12 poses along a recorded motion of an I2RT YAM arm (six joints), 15 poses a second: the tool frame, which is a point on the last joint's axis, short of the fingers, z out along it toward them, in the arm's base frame.
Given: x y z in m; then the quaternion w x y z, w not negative.
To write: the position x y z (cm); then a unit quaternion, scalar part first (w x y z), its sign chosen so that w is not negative. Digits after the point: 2 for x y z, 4 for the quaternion.
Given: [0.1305, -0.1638, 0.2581, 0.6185, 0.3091, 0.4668, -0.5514]
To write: [13.05, -16.38, 25.81, 0.6185, 0.3091, 0.4668, -0.5514]
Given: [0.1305, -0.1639, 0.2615, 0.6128, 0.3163, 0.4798, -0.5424]
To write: [13.05, -16.39, 26.15, 0.6128, 0.3163, 0.4798, -0.5424]
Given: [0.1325, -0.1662, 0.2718, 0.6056, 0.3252, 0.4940, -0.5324]
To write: [13.25, -16.62, 27.18, 0.6056, 0.3252, 0.4940, -0.5324]
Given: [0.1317, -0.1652, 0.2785, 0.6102, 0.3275, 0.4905, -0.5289]
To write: [13.17, -16.52, 27.85, 0.6102, 0.3275, 0.4905, -0.5289]
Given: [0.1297, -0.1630, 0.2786, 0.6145, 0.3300, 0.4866, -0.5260]
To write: [12.97, -16.30, 27.86, 0.6145, 0.3300, 0.4866, -0.5260]
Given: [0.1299, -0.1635, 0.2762, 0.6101, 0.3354, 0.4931, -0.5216]
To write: [12.99, -16.35, 27.62, 0.6101, 0.3354, 0.4931, -0.5216]
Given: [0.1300, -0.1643, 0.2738, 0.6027, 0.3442, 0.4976, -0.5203]
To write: [13.00, -16.43, 27.38, 0.6027, 0.3442, 0.4976, -0.5203]
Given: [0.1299, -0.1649, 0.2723, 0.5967, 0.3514, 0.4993, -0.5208]
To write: [12.99, -16.49, 27.23, 0.5967, 0.3514, 0.4993, -0.5208]
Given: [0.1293, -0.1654, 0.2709, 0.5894, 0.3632, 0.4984, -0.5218]
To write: [12.93, -16.54, 27.09, 0.5894, 0.3632, 0.4984, -0.5218]
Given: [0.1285, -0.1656, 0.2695, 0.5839, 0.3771, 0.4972, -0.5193]
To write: [12.85, -16.56, 26.95, 0.5839, 0.3771, 0.4972, -0.5193]
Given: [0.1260, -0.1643, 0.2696, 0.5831, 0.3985, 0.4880, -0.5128]
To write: [12.60, -16.43, 26.96, 0.5831, 0.3985, 0.4880, -0.5128]
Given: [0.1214, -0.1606, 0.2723, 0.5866, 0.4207, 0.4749, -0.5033]
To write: [12.14, -16.06, 27.23, 0.5866, 0.4207, 0.4749, -0.5033]
